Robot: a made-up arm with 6 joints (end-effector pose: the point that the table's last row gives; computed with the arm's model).
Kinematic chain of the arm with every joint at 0, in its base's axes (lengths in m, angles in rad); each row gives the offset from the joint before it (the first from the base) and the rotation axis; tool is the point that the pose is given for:
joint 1: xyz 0 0 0.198 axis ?
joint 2: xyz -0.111 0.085 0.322 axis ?
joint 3: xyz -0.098 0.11 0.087 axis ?
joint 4: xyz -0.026 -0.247 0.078 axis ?
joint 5: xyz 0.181 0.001 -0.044 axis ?
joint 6: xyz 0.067 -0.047 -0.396 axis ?
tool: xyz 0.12 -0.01 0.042
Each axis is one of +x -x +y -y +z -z.
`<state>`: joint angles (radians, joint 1 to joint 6).
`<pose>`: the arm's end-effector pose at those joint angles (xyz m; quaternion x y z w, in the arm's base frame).
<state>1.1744 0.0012 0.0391 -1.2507 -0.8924 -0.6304</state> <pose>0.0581 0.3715 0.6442 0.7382 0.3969 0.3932 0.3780</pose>
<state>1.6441 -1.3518 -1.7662 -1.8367 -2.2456 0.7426</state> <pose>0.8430 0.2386 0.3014 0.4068 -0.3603 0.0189 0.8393</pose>
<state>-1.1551 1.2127 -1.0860 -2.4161 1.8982 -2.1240</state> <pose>-0.3075 0.1634 0.4790 -0.8948 -0.1158 0.3755 0.2120</pose>
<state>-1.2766 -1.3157 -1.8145 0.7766 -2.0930 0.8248</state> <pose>0.0491 -0.0605 0.1276 0.3713 -0.1171 -0.4635 0.7960</pose>
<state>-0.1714 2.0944 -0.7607 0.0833 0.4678 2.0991</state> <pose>-0.4363 0.4383 0.2888 0.1615 -0.4029 0.8185 0.3763</pose>
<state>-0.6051 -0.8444 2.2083 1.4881 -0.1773 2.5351</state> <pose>-0.1257 0.0485 0.7948 0.6844 0.6761 -0.1733 0.2107</pose>
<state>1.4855 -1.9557 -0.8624 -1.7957 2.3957 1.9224</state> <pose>0.6043 0.2755 0.5285 0.8425 0.2094 -0.0813 0.4896</pose>
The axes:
joint 1: +y
joint 2: -z
joint 3: -y
joint 4: -z
joint 5: -x
joint 6: -z

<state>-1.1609 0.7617 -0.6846 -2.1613 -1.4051 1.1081</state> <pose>-0.7404 0.4228 -0.1049 0.2190 0.3328 0.3801 0.8348</pose>
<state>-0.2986 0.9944 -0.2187 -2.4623 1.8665 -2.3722</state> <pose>-0.0645 0.2301 0.6892 0.7899 -0.3059 -0.5193 0.1130</pose>
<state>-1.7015 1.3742 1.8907 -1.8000 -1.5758 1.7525</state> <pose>-0.0370 -0.0690 0.1049 0.4083 -0.5589 -0.5987 0.4031</pose>
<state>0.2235 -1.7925 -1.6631 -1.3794 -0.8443 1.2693</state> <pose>-0.0491 -0.3496 0.7892 -0.6403 0.6907 0.2982 0.1551</pose>
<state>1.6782 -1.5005 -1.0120 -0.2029 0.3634 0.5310</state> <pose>-0.0507 -0.0591 0.0268 0.1160 0.6083 0.7047 0.3462</pose>
